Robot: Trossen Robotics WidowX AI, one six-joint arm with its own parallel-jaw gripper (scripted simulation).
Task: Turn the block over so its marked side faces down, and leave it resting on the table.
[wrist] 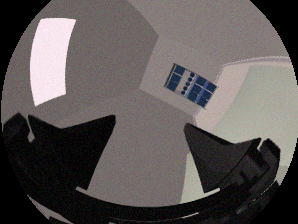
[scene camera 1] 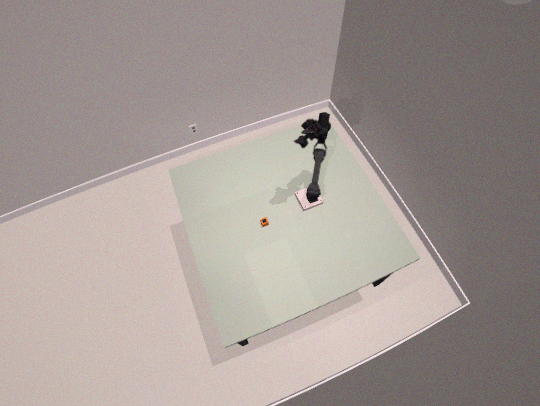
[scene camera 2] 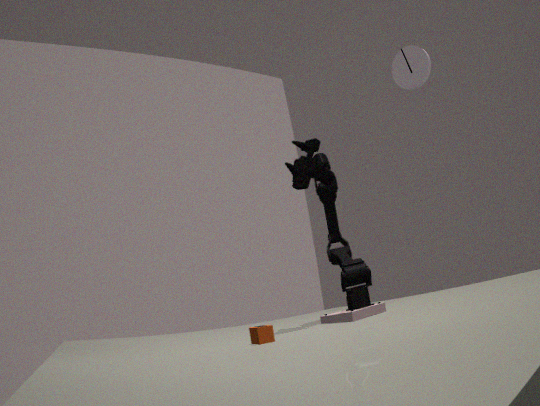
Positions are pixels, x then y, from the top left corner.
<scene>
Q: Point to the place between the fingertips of the gripper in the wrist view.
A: At 151,123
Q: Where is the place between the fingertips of the gripper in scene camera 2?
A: At 289,152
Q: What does the gripper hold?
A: Nothing.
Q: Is the gripper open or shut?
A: Open.
</scene>
